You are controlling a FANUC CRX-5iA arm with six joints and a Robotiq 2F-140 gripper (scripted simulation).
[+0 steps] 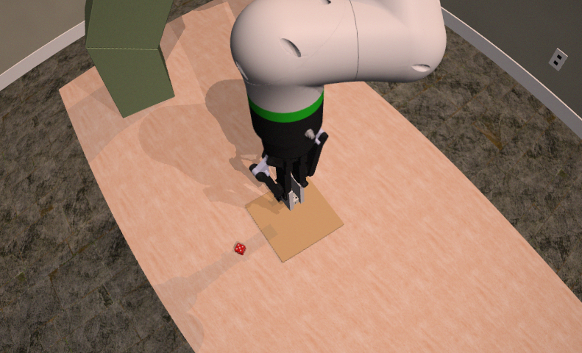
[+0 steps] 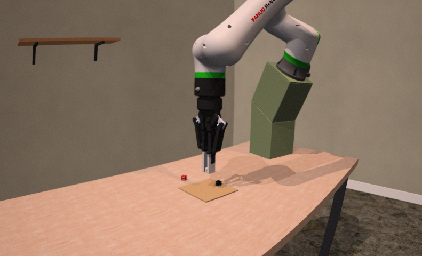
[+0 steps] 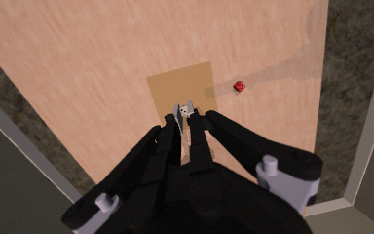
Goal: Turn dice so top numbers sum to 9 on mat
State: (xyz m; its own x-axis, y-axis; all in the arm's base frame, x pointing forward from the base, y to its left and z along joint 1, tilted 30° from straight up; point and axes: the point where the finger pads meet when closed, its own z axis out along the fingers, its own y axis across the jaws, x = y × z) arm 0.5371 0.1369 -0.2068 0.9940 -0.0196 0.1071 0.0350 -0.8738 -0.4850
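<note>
The tan square mat is 10 cm below my hand. Also, from my hand: black die 9 cm below, 5 cm behind; white die 3 cm below; red die 12 cm to the right, 9 cm below.
</note>
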